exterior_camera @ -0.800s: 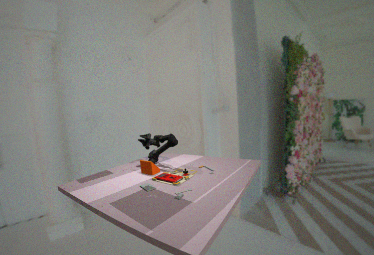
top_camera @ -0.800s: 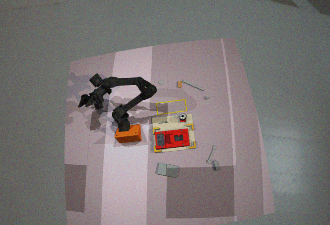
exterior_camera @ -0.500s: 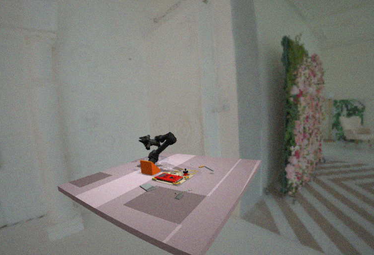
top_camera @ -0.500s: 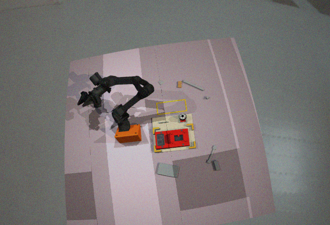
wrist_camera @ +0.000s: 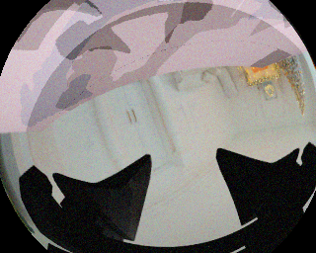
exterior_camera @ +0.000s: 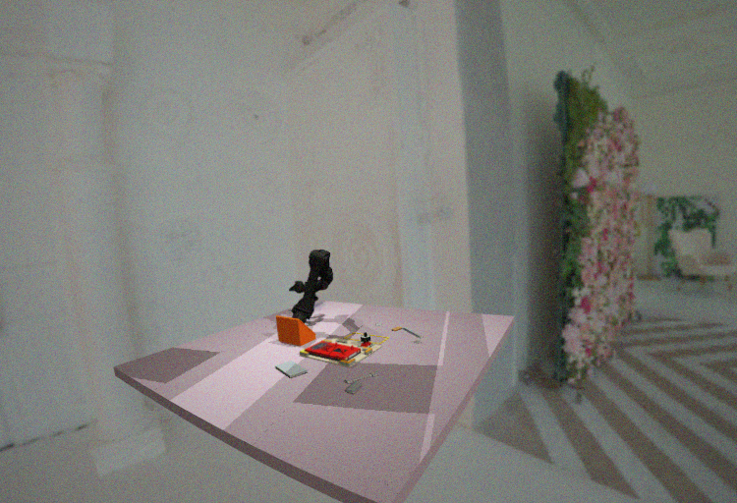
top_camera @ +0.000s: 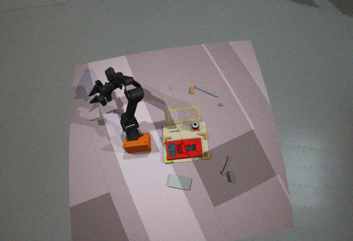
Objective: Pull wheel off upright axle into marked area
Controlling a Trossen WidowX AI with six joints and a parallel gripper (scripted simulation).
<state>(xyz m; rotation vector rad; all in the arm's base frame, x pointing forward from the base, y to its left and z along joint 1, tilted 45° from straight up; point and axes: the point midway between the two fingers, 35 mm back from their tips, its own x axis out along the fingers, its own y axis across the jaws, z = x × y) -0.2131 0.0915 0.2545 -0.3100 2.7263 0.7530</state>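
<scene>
Right now my gripper tip is 61 cm short of the wheel, 19 cm to the left of it and 12 cm above it. The rest, counted from my gripper tip: tan block (61 cm ahead, 6 cm to the left, 16 cm below).
</scene>
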